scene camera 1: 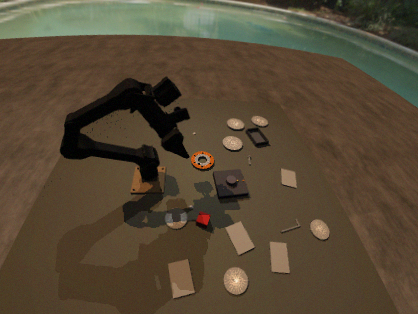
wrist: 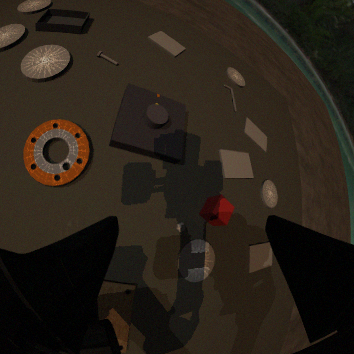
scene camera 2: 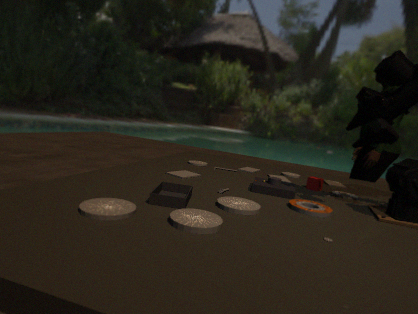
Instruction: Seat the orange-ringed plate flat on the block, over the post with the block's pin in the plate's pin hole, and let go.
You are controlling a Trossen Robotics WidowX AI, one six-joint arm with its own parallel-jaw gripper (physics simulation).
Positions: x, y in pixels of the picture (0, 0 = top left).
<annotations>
my gripper: open, holds nothing
an orange-ringed plate (wrist: 45, 172): on the table
a dark tray (scene camera 2: 166, 194): on the table
a red cube (wrist: 216, 210): on the table
</annotations>
